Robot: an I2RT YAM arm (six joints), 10 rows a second.
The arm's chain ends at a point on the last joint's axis. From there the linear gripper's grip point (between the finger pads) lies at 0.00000 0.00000 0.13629 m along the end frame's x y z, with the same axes.
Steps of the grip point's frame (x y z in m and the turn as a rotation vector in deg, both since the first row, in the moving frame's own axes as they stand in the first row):
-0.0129, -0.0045, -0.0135, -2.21, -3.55, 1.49
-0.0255, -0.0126, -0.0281, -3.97, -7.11, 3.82
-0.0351, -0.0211, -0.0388, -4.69, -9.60, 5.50
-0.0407, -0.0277, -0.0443, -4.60, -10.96, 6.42
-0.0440, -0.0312, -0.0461, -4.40, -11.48, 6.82
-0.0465, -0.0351, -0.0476, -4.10, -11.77, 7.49
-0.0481, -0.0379, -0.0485, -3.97, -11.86, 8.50
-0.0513, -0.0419, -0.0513, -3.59, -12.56, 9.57
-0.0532, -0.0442, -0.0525, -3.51, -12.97, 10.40
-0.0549, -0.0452, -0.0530, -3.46, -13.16, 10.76
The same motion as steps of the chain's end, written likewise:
-0.0044, -0.0096, -0.0131, -2.21, -3.55, 1.49
-0.0083, -0.0214, -0.0267, -3.97, -7.11, 3.82
-0.0119, -0.0311, -0.0364, -4.69, -9.60, 5.50
-0.0143, -0.0371, -0.0414, -4.60, -10.96, 6.42
-0.0163, -0.0399, -0.0430, -4.40, -11.48, 6.82
-0.0182, -0.0429, -0.0444, -4.10, -11.77, 7.49
-0.0195, -0.0452, -0.0453, -3.97, -11.86, 8.50
-0.0211, -0.0478, -0.0478, -3.59, -12.56, 9.57
-0.0220, -0.0496, -0.0488, -3.51, -12.97, 10.40
-0.0233, -0.0504, -0.0492, -3.46, -13.16, 10.76

